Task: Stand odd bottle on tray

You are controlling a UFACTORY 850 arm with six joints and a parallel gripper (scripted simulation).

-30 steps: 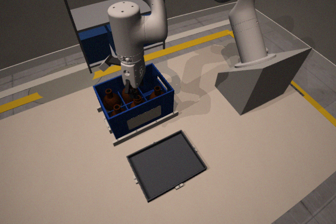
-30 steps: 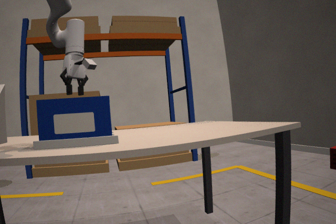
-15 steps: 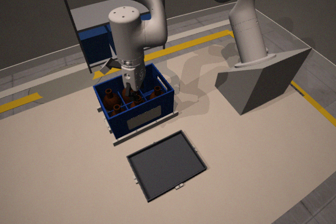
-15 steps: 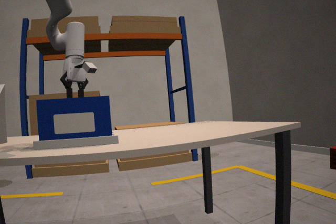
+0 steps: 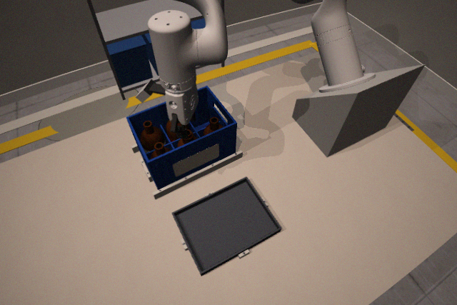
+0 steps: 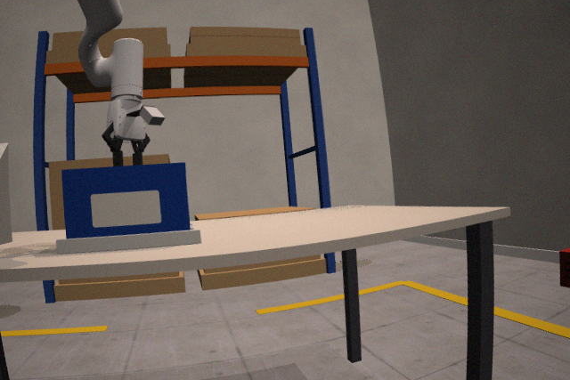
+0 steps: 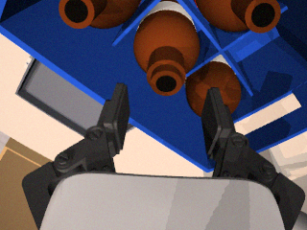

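Right now the brown bottle is 11 cm below my hand. Round my hand: dark grey tray (23 cm to the left, 19 cm below, 3 cm behind); then crate (12 cm below, 4 cm to the right, 1 cm ahead).
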